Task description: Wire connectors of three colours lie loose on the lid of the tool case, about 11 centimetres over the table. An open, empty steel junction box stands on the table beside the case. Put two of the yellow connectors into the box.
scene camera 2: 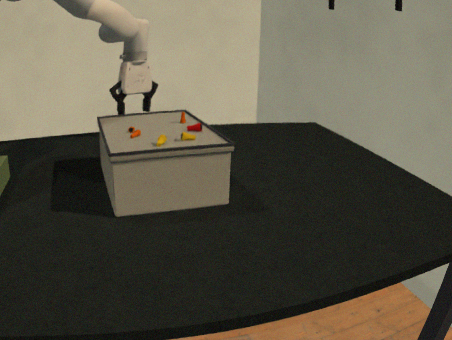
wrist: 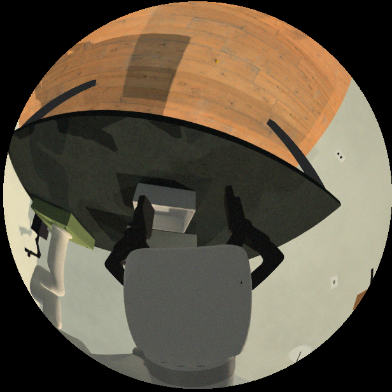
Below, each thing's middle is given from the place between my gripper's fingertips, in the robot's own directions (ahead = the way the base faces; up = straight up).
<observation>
I see the steel junction box (wrist: 173, 208) 110 mm to the right of my hand, 40 mm below it and 10 mm behind it. From my hand the other things lie so: tool case (scene camera 2: 142, 178) (410 mm to the right, 30 mm ahead).
</observation>
